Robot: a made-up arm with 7 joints. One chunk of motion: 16 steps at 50 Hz.
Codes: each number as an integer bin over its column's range. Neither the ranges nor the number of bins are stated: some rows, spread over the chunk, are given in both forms.
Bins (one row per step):
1: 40 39 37 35 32 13 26
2: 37 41 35 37 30 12 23
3: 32 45 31 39 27 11 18
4: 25 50 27 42 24 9 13
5: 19 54 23 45 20 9 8
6: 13 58 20 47 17 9 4
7: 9 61 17 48 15 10 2
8: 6 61 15 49 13 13 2
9: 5 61 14 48 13 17 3
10: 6 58 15 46 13 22 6
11: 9 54 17 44 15 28 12
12: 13 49 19 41 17 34 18
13: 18 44 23 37 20 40 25
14: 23 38 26 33 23 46 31
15: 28 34 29 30 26 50 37
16: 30 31 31 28 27 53 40
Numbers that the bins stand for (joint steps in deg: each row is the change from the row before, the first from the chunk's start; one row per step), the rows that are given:
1: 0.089 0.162 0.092 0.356 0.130 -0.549 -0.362
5: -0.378 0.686 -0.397 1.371 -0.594 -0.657 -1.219
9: -0.689 0.930 -0.711 1.676 -1.016 -0.441 -1.457
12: -0.511 0.511 -0.537 0.965 -0.775 0.017 -0.743
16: -0.133 -0.117 -0.117 -0.356 -0.171 0.530 0.305
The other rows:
2: 0.022 0.232 0.022 0.559 0.010 -0.576 -0.505
3: -0.089 0.371 -0.117 0.762 -0.171 -0.603 -0.743
4: -0.244 0.546 -0.257 1.067 -0.352 -0.657 -0.981
6: -0.511 0.825 -0.502 1.575 -0.775 -0.657 -1.410
7: -0.600 0.930 -0.606 1.676 -0.895 -0.630 -1.505
8: -0.667 0.930 -0.676 1.778 -1.016 -0.549 -1.505
10: -0.667 0.825 -0.676 1.473 -1.016 -0.306 -1.314
11: -0.600 0.686 -0.606 1.270 -0.895 -0.144 -1.029
13: -0.400 0.337 -0.397 0.559 -0.594 0.179 -0.410
14: -0.289 0.127 -0.292 0.152 -0.413 0.341 -0.124
15: -0.178 -0.013 -0.187 -0.152 -0.232 0.449 0.162

